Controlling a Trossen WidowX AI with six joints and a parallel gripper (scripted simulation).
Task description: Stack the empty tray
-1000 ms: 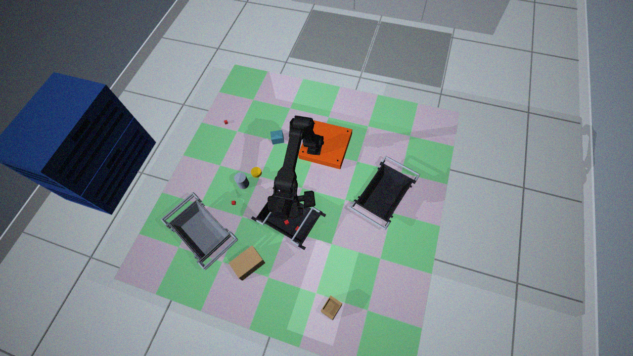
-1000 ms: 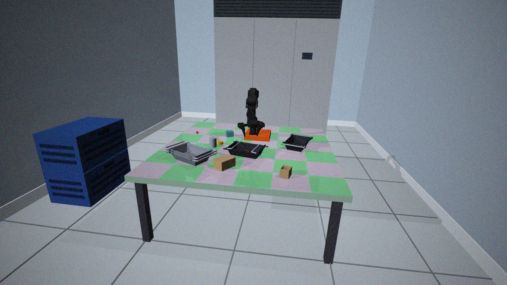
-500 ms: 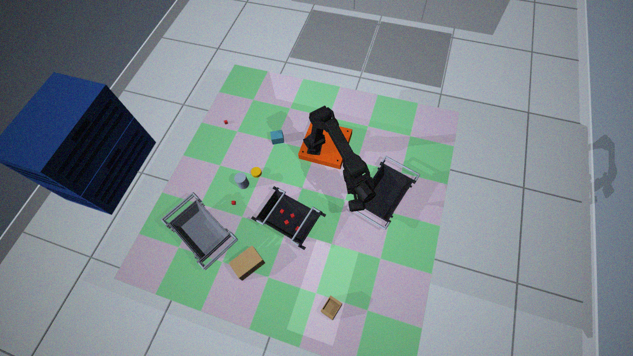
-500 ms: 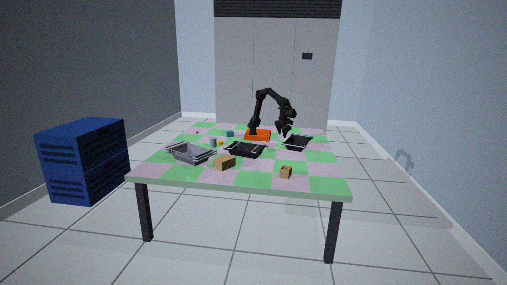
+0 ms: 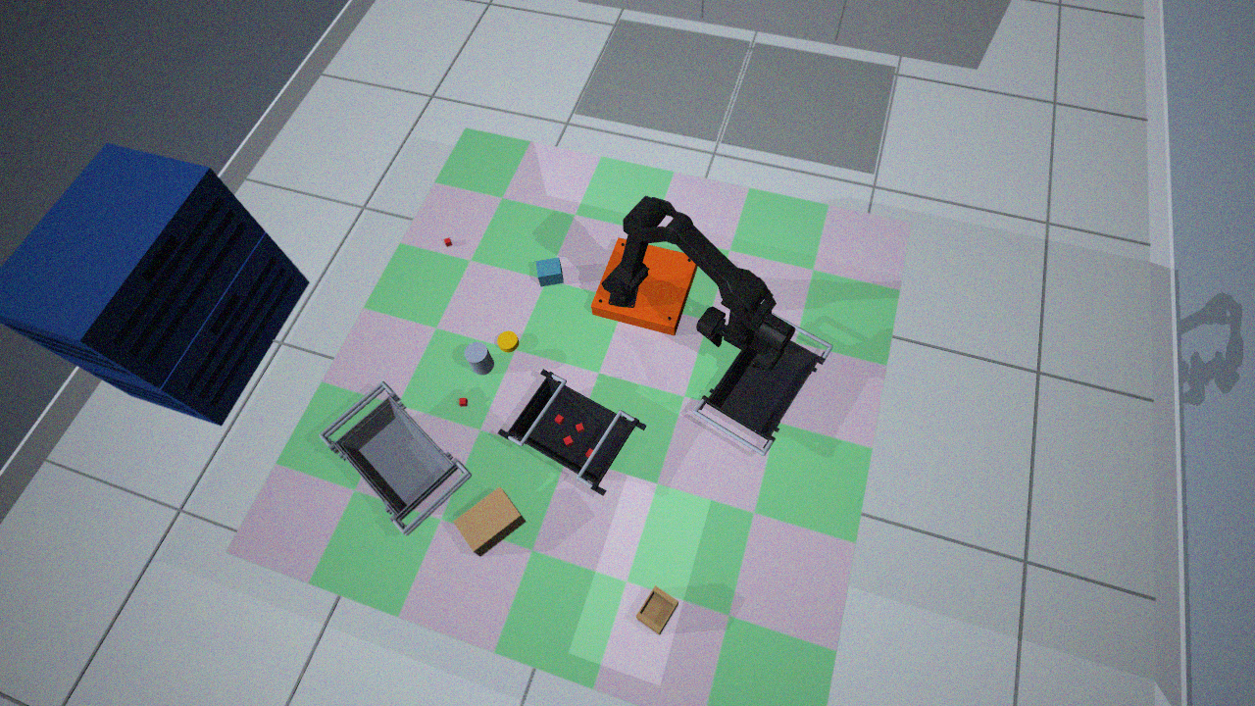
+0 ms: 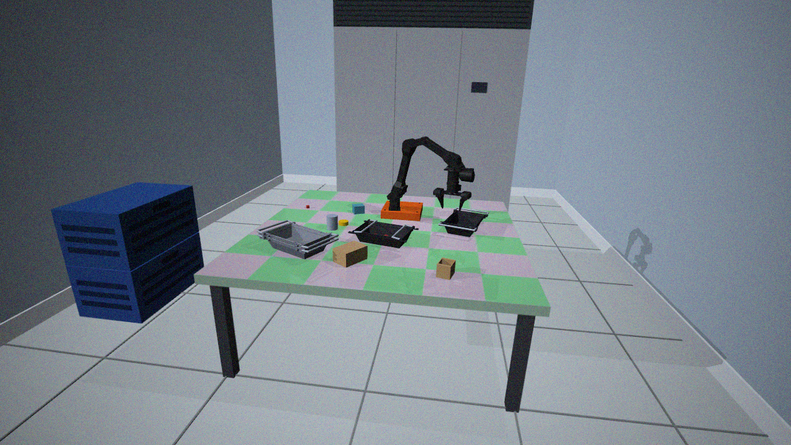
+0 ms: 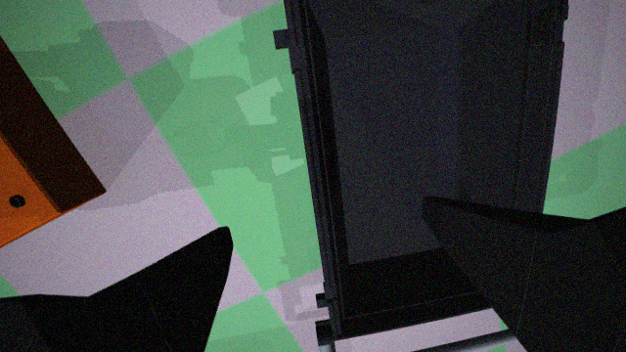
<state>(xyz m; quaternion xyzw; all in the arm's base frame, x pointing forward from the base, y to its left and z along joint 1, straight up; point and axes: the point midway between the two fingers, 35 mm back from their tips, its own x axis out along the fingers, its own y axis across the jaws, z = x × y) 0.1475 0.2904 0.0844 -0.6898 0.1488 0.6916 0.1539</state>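
Right now the black tray is 30 mm ahead of my gripper tip, 70 mm to the left of it and 50 mm below it. From my gripper tip the other things lie so: small box: 560 mm ahead, 90 mm to the right, 80 mm below; blue cube: 200 mm behind, 500 mm to the right, 70 mm below; yellow disc: 10 mm ahead, 550 mm to the right, 90 mm below.
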